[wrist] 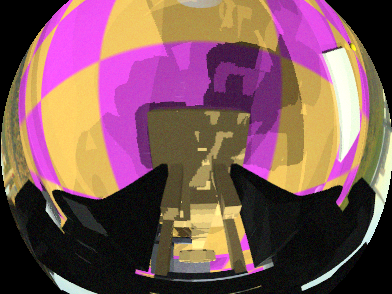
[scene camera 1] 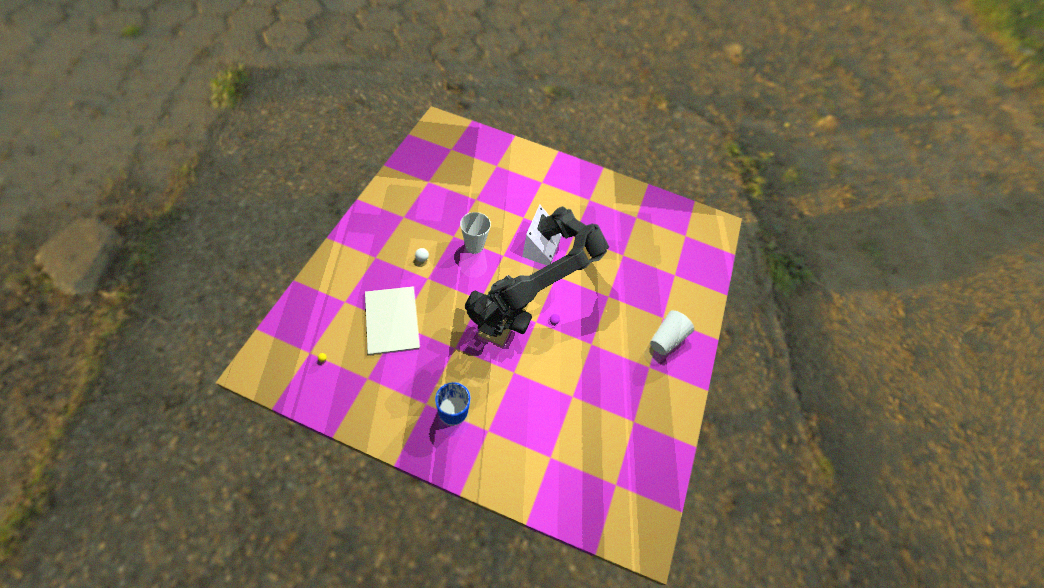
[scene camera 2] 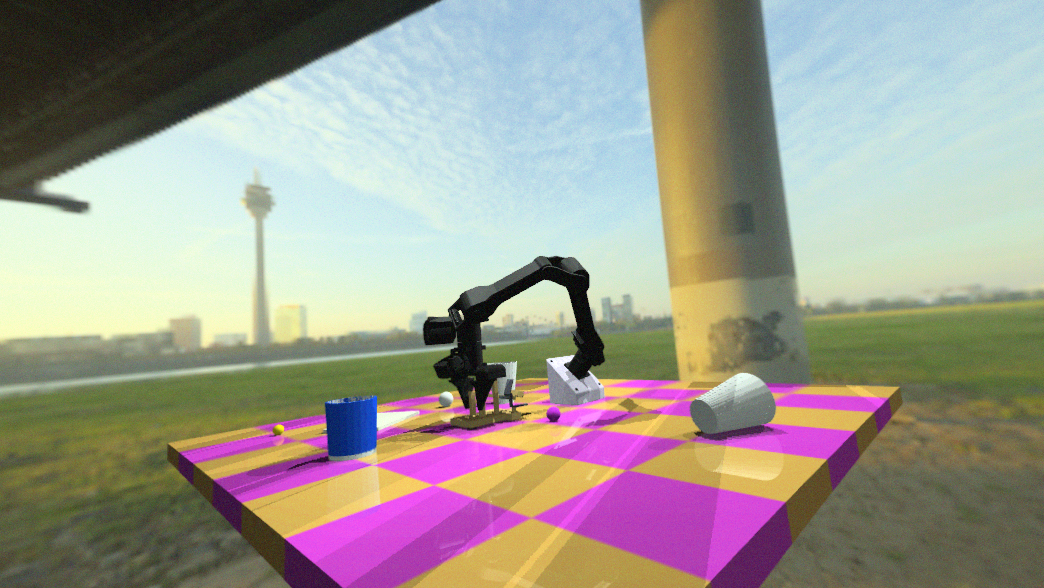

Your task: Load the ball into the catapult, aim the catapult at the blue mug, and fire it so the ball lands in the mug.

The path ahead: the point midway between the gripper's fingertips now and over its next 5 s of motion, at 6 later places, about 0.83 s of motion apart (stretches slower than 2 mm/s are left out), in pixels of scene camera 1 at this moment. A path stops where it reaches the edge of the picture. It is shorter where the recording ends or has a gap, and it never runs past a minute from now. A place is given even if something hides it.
My gripper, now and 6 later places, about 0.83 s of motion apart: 496, 325; 498, 310; 496, 320; 496, 325; 497, 320; 496, 325; 496, 310
